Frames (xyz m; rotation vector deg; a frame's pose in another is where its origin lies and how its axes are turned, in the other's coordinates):
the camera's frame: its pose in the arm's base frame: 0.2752 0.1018 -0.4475 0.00 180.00 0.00
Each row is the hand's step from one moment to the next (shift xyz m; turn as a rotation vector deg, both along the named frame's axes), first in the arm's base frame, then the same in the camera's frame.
Working: the arm's base frame: its pose in the camera's frame: 0.2752 -0.1018 -0.4475 0.00 180.00 0.00

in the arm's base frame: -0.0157 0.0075 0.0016 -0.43 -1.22 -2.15
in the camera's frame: 0.0157 0.0075 -0.0016 0.43 -1.22 2.15
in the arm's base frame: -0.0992 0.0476 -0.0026 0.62 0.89 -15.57
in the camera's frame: 0.0992 0.0476 0.0026 -0.62 0.89 15.57
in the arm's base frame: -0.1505 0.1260 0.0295 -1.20 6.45 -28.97
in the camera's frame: 0.1505 0.1260 -0.0295 1.20 6.45 28.97
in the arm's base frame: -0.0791 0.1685 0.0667 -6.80 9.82 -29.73
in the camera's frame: 0.0791 0.1685 -0.0667 6.80 9.82 29.73
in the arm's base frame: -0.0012 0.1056 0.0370 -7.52 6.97 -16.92
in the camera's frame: 0.0012 0.1056 -0.0370 7.52 6.97 16.92
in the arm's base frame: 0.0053 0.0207 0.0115 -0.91 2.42 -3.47
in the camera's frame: -0.0053 0.0207 -0.0115 0.91 2.42 3.47
